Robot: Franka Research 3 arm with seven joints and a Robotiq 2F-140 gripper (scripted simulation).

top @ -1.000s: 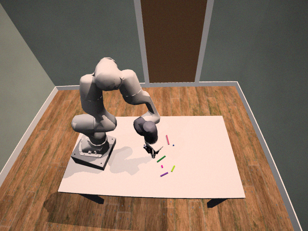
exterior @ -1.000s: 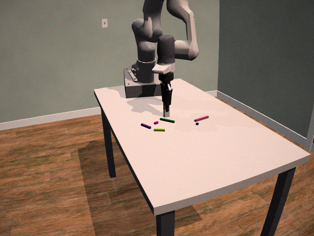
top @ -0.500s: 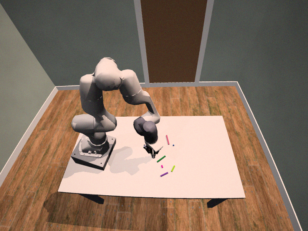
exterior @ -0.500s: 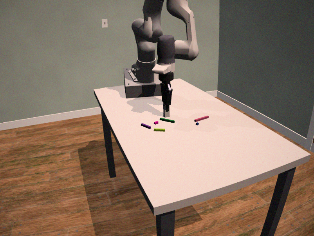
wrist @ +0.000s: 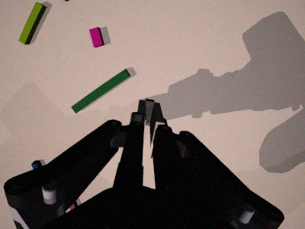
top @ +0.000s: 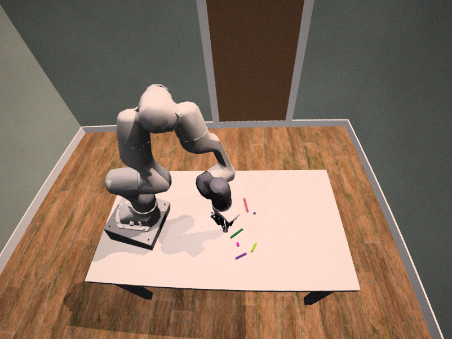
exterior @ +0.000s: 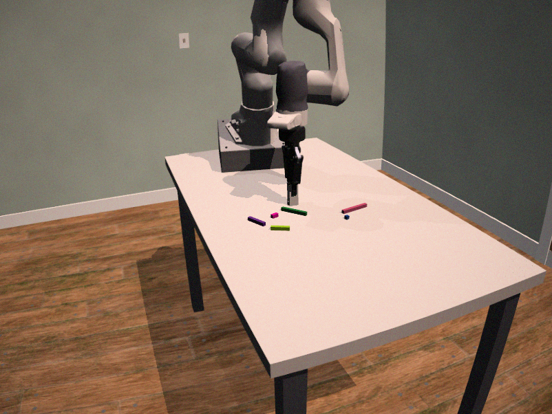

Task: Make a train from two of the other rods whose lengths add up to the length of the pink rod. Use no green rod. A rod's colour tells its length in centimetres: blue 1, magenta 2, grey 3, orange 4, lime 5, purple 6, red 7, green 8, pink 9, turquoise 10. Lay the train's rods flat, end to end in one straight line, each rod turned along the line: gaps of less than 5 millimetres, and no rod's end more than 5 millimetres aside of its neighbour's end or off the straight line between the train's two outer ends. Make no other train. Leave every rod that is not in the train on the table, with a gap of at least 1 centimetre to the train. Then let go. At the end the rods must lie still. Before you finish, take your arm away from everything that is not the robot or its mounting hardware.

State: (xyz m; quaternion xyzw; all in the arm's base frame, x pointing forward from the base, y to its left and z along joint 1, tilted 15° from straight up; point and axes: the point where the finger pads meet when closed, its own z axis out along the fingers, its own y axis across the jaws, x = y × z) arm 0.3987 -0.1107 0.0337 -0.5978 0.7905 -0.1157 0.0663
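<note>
My gripper is now 50 mm short of the green rod, 30 mm to the left of it and 30 mm above it. The rest, counted from my hand: magenta rod (90 mm to the right, 50 mm ahead, 30 mm below); purple rod (150 mm to the right, 50 mm ahead, 30 mm below); grey rod (30 mm below).
</note>
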